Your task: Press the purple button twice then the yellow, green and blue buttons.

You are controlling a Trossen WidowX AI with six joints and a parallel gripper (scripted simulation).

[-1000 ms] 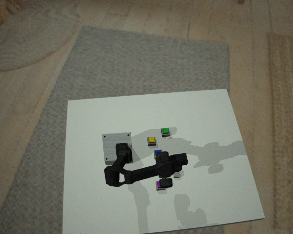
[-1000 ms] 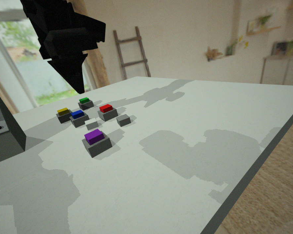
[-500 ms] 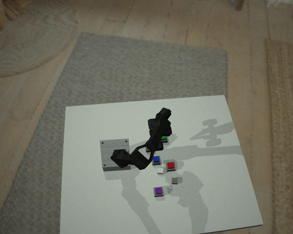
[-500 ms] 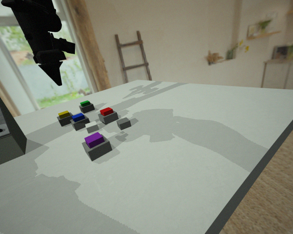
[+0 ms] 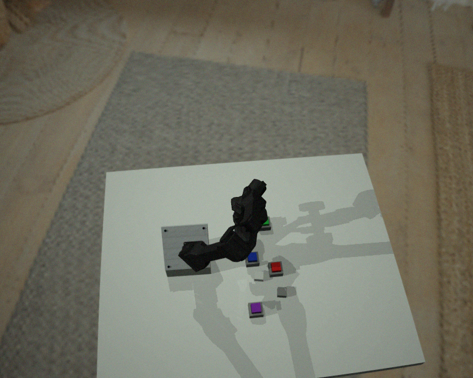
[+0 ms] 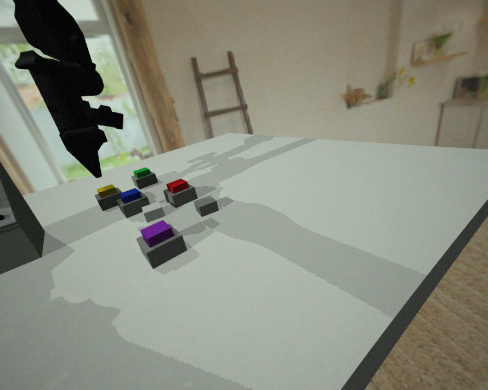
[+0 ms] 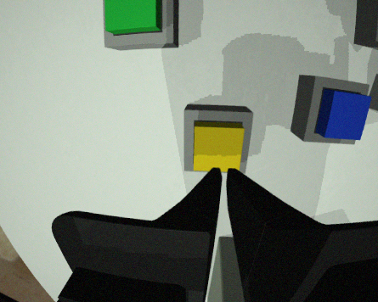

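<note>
The yellow button is 30 mm below my gripper tip. Also, from my gripper tip: green button (90 mm ahead, 60 mm to the left, 30 mm below); then blue button (90 mm to the right, 30 mm below, 30 mm ahead); then small white block (150 mm to the right, 60 mm below, 50 mm ahead).
</note>
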